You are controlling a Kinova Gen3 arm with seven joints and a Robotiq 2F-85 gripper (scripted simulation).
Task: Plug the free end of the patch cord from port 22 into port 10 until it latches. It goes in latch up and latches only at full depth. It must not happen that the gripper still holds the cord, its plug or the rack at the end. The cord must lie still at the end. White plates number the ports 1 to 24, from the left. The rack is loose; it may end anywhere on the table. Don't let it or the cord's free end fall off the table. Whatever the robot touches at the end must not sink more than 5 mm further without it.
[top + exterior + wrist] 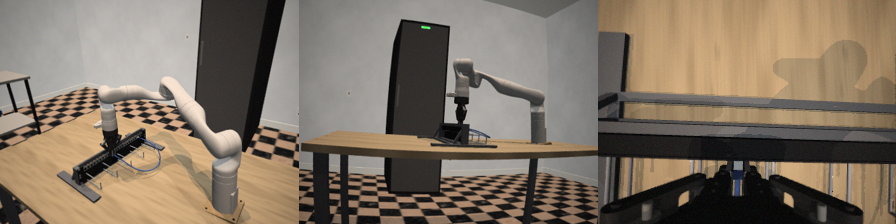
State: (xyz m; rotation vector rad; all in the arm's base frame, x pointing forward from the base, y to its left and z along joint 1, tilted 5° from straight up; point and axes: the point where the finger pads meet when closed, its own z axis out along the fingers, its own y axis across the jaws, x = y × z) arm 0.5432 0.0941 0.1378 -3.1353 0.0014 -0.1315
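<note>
Now: the plug 2 cm below my hand and 1 cm ahead of it.
</note>
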